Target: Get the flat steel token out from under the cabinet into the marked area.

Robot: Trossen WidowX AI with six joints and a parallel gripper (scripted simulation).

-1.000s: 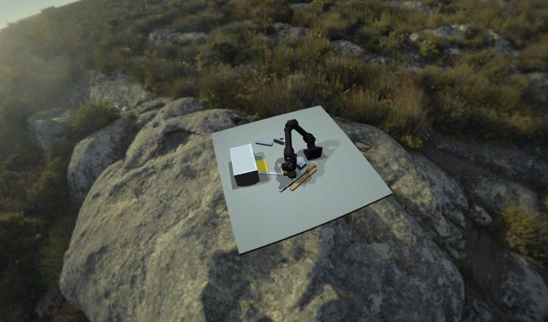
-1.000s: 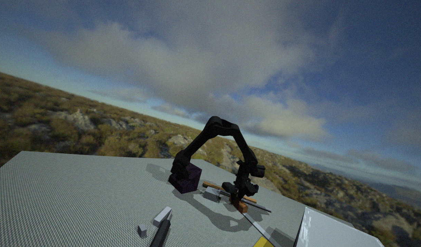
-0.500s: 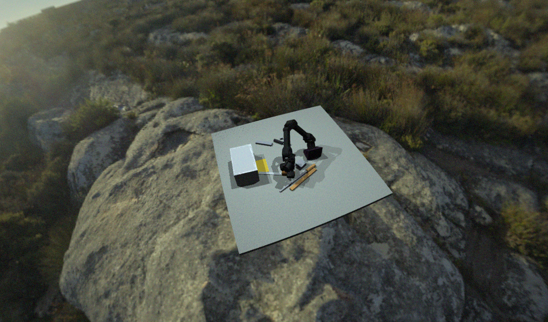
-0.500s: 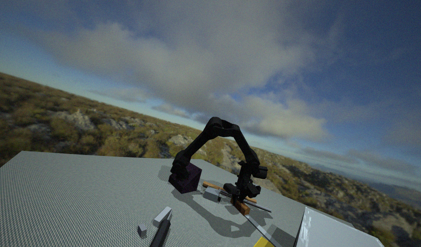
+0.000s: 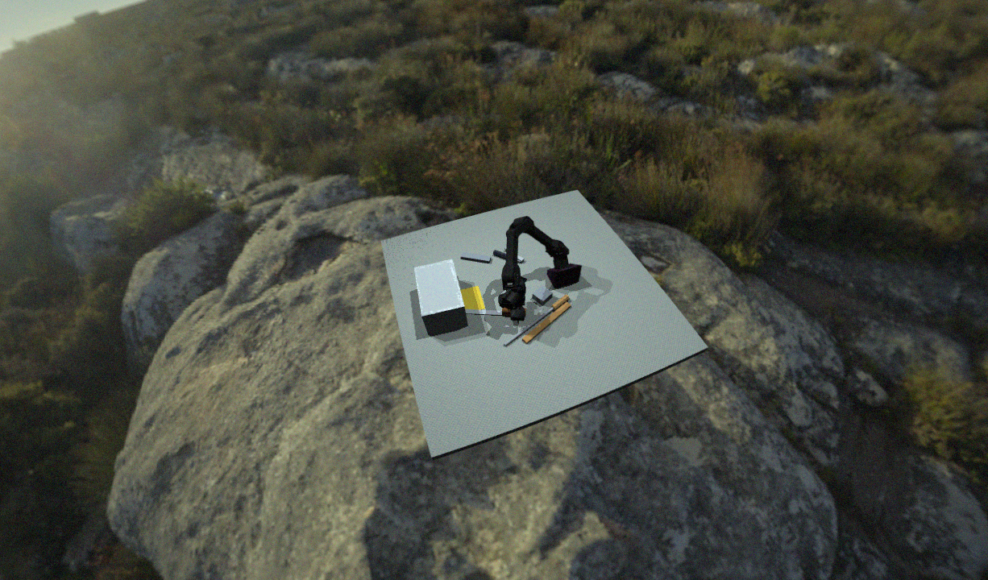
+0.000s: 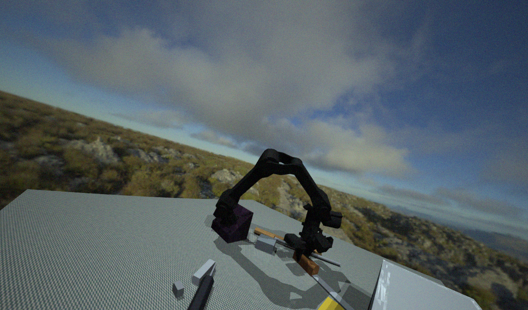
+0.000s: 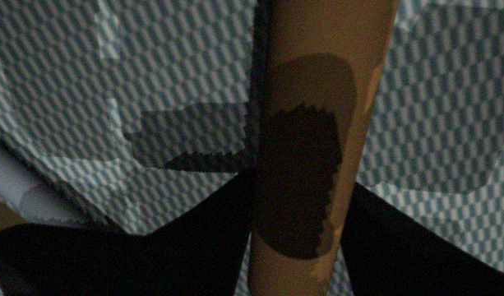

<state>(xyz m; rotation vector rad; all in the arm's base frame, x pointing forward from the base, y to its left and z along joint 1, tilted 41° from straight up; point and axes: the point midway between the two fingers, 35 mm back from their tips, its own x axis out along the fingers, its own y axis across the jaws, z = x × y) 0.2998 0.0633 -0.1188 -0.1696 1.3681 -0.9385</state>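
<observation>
My gripper tip is now 15 cm past the grey block, 4 cm to the left of it and 1 cm below it. Round my gripper tip: grey bar: 33 cm to the right, 15 cm behind; then small grey cube: 42 cm to the right, 13 cm behind; then wooden stick: 10 cm to the left, 10 cm behind.
</observation>
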